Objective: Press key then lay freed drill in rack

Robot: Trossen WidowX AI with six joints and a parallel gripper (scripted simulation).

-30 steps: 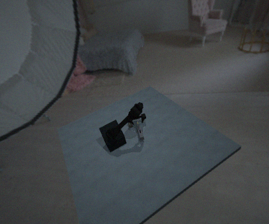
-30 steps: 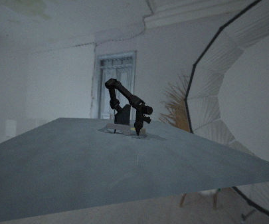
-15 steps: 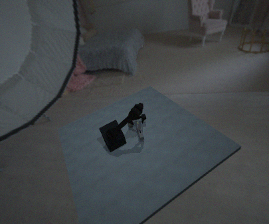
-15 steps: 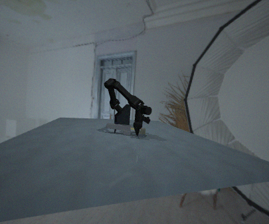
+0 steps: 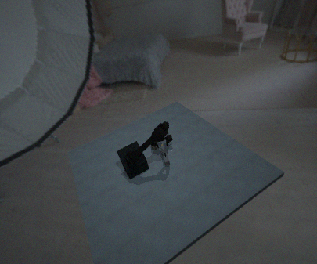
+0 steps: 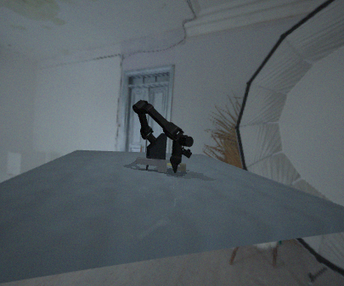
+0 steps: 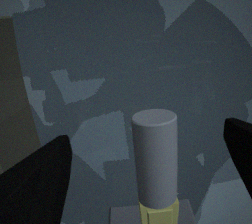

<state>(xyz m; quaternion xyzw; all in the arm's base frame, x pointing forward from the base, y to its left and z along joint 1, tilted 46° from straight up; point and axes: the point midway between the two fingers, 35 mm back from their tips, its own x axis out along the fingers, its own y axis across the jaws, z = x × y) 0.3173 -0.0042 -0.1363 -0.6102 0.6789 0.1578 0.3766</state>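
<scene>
Now: gripper tip 40 mm to the left of the drill, 40 mm below it and 10 mm past it. From my gripper tip the other things lie so: grey sleeve 130 mm to the right, 50 mm behind, 30 mm above.
</scene>
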